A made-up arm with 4 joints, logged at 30 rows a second.
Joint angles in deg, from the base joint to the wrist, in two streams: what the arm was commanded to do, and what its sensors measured. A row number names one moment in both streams.
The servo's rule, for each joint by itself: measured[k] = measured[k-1] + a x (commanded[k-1-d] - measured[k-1]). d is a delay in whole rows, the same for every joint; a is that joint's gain. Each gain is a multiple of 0.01, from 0.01 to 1. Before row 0 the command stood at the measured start. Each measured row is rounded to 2 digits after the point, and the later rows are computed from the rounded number. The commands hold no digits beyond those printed.
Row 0, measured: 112.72 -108.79 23.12 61.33
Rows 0 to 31, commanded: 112.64 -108.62 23.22 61.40; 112.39 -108.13 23.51 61.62; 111.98 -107.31 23.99 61.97; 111.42 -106.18 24.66 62.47; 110.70 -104.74 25.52 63.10; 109.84 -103.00 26.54 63.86; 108.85 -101.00 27.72 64.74; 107.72 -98.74 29.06 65.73; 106.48 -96.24 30.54 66.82; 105.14 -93.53 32.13 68.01; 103.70 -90.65 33.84 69.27; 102.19 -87.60 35.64 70.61; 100.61 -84.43 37.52 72.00; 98.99 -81.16 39.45 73.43; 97.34 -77.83 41.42 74.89; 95.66 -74.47 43.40 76.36; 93.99 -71.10 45.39 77.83; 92.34 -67.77 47.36 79.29; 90.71 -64.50 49.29 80.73; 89.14 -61.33 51.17 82.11; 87.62 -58.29 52.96 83.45; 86.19 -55.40 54.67 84.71; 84.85 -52.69 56.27 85.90; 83.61 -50.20 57.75 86.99; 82.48 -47.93 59.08 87.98; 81.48 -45.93 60.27 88.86; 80.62 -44.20 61.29 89.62; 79.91 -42.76 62.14 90.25; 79.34 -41.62 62.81 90.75; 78.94 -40.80 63.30 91.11; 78.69 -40.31 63.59 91.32; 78.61 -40.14 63.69 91.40
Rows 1 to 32, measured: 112.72 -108.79 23.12 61.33; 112.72 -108.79 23.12 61.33; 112.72 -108.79 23.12 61.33; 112.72 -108.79 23.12 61.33; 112.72 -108.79 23.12 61.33; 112.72 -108.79 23.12 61.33; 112.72 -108.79 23.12 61.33; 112.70 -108.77 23.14 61.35; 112.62 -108.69 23.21 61.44; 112.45 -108.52 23.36 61.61; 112.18 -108.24 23.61 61.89; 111.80 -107.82 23.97 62.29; 111.29 -107.24 24.46 62.81; 110.66 -106.49 25.08 63.45; 109.90 -105.56 25.84 64.20; 109.01 -104.44 26.73 65.06; 108.00 -103.13 27.76 66.03; 106.88 -101.63 28.92 67.10; 105.66 -99.95 30.20 68.26; 104.35 -98.09 31.59 69.49; 102.96 -96.06 33.08 70.79; 101.50 -93.87 34.66 72.14; 99.98 -91.54 36.32 73.53; 98.42 -89.09 38.04 74.95; 96.84 -86.53 39.81 76.38; 95.25 -83.89 41.61 77.82; 93.66 -81.18 43.43 79.24; 92.09 -78.43 45.24 80.63; 90.56 -75.67 47.03 81.98; 89.08 -72.91 48.79 83.27; 87.66 -70.18 50.49 84.50; 86.31 -67.51 52.12 85.65
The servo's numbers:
d 7
a 0.26 0.12 0.19 0.33

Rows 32 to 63, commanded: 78.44 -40.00 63.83 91.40; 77.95 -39.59 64.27 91.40; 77.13 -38.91 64.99 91.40; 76.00 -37.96 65.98 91.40; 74.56 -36.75 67.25 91.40; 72.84 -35.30 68.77 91.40; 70.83 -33.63 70.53 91.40; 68.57 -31.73 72.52 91.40; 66.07 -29.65 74.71 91.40; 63.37 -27.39 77.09 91.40; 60.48 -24.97 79.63 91.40; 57.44 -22.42 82.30 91.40; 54.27 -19.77 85.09 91.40; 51.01 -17.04 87.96 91.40; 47.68 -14.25 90.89 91.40; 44.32 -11.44 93.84 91.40; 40.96 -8.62 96.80 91.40; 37.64 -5.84 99.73 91.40; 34.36 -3.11 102.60 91.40; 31.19 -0.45 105.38 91.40; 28.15 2.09 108.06 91.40; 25.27 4.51 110.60 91.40; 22.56 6.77 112.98 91.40; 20.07 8.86 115.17 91.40; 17.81 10.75 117.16 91.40; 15.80 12.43 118.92 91.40; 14.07 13.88 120.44 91.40; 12.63 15.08 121.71 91.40; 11.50 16.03 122.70 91.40; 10.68 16.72 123.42 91.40; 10.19 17.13 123.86 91.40; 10.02 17.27 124.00 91.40
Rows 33 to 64, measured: 85.05 -64.92 53.67 86.71; 83.90 -62.43 55.12 87.67; 82.86 -60.07 56.45 88.52; 81.94 -57.86 57.66 89.26; 81.16 -55.81 58.73 89.87; 80.52 -53.95 59.65 90.35; 80.02 -52.29 60.42 90.70; 79.61 -50.82 61.07 90.93; 79.18 -49.47 61.68 91.09; 78.65 -48.20 62.31 91.19; 77.96 -46.97 63.01 91.26; 77.08 -45.74 63.82 91.31; 75.98 -44.49 64.76 91.34; 74.64 -43.19 65.86 91.36; 73.06 -41.81 67.13 91.37; 71.24 -40.35 68.57 91.38; 69.19 -38.79 70.19 91.39; 66.93 -37.13 71.98 91.39; 64.46 -35.36 73.94 91.39; 61.81 -33.49 76.06 91.39; 59.00 -31.52 78.32 91.39; 56.06 -29.45 80.71 91.39; 53.01 -27.29 83.20 91.39; 49.88 -25.05 85.78 91.39; 46.70 -22.74 88.43 91.39; 43.49 -20.38 91.12 91.39; 40.29 -17.99 93.83 91.39; 37.13 -15.58 96.53 91.39; 34.05 -13.17 99.20 91.39; 31.06 -10.78 101.82 91.39; 28.20 -8.42 104.36 91.39; 25.50 -6.12 106.79 91.39
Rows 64 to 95, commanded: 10.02 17.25 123.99 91.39; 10.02 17.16 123.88 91.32; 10.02 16.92 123.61 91.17; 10.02 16.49 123.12 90.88; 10.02 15.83 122.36 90.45; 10.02 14.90 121.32 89.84; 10.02 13.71 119.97 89.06; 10.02 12.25 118.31 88.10; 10.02 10.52 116.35 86.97; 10.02 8.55 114.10 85.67; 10.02 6.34 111.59 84.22; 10.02 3.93 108.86 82.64; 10.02 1.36 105.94 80.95; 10.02 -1.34 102.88 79.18; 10.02 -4.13 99.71 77.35; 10.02 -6.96 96.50 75.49; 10.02 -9.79 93.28 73.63; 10.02 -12.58 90.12 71.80; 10.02 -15.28 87.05 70.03; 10.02 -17.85 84.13 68.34; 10.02 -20.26 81.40 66.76; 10.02 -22.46 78.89 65.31; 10.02 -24.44 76.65 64.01; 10.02 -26.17 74.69 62.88; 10.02 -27.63 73.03 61.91; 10.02 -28.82 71.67 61.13; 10.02 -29.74 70.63 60.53; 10.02 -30.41 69.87 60.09; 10.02 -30.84 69.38 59.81; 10.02 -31.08 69.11 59.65; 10.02 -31.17 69.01 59.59; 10.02 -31.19 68.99 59.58
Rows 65 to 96, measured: 22.98 -3.89 109.09 91.39; 20.66 -1.76 111.25 91.39; 18.57 0.26 113.24 91.39; 16.73 2.15 115.04 91.39; 15.16 3.90 116.63 91.39; 13.87 5.49 118.00 91.39; 12.87 6.90 119.14 91.39; 12.13 8.14 120.06 91.39; 11.58 9.22 120.79 91.37; 11.17 10.14 121.33 91.30; 10.87 10.90 121.67 91.16; 10.65 11.49 121.80 90.93; 10.49 11.90 121.71 90.57; 10.37 12.12 121.38 90.07; 10.28 12.14 120.80 89.42; 10.21 11.95 119.95 88.61; 10.16 11.54 118.84 87.64; 10.12 10.92 117.46 86.51; 10.09 10.08 115.83 85.23; 10.07 9.03 113.95 83.82; 10.06 7.79 111.85 82.29; 10.05 6.36 109.54 80.66; 10.04 4.76 107.06 78.95; 10.03 3.01 104.44 77.19; 10.03 1.14 101.72 75.41; 10.03 -0.83 98.93 73.63; 10.03 -2.87 96.12 71.88; 10.03 -4.96 93.32 70.19; 10.03 -7.06 90.58 68.58; 10.03 -9.15 87.93 67.07; 10.03 -11.19 85.41 65.69; 10.03 -13.16 83.06 64.44
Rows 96 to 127, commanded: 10.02 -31.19 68.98 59.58; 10.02 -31.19 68.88 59.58; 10.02 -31.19 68.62 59.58; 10.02 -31.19 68.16 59.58; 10.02 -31.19 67.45 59.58; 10.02 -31.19 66.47 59.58; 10.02 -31.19 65.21 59.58; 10.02 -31.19 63.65 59.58; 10.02 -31.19 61.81 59.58; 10.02 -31.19 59.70 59.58; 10.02 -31.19 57.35 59.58; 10.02 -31.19 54.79 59.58; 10.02 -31.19 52.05 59.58; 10.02 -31.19 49.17 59.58; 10.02 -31.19 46.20 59.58; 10.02 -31.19 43.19 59.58; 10.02 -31.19 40.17 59.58; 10.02 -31.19 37.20 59.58; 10.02 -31.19 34.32 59.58; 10.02 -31.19 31.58 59.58; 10.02 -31.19 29.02 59.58; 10.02 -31.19 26.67 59.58; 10.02 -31.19 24.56 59.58; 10.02 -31.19 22.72 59.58; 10.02 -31.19 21.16 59.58; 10.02 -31.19 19.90 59.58; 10.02 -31.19 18.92 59.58; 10.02 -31.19 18.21 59.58; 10.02 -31.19 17.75 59.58; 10.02 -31.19 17.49 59.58; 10.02 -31.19 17.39 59.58; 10.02 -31.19 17.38 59.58
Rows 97 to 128, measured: 10.03 -15.04 80.90 63.35; 10.03 -16.80 78.95 62.42; 10.03 -18.43 77.22 61.65; 10.03 -19.92 75.73 61.04; 10.03 -21.26 74.47 60.58; 10.03 -22.45 73.43 60.25; 10.03 -23.50 72.59 60.03; 10.03 -24.42 71.90 59.88; 10.03 -25.23 71.33 59.78; 10.03 -25.95 70.82 59.71; 10.03 -26.58 70.31 59.67; 10.03 -27.13 69.77 59.64; 10.03 -27.62 69.14 59.62; 10.03 -28.05 68.39 59.61; 10.03 -28.43 67.49 59.60; 10.03 -28.76 66.41 59.59; 10.03 -29.05 65.14 59.59; 10.03 -29.31 63.66 59.59; 10.03 -29.54 61.97 59.59; 10.03 -29.74 60.09 59.59; 10.03 -29.91 58.02 59.59; 10.03 -30.06 55.77 59.59; 10.03 -30.20 53.38 59.59; 10.03 -30.32 50.87 59.59; 10.03 -30.42 48.27 59.59; 10.03 -30.51 45.62 59.59; 10.03 -30.59 42.95 59.59; 10.03 -30.66 40.30 59.59; 10.03 -30.72 37.71 59.59; 10.03 -30.78 35.21 59.59; 10.03 -30.83 32.84 59.59; 10.03 -30.87 30.62 59.59
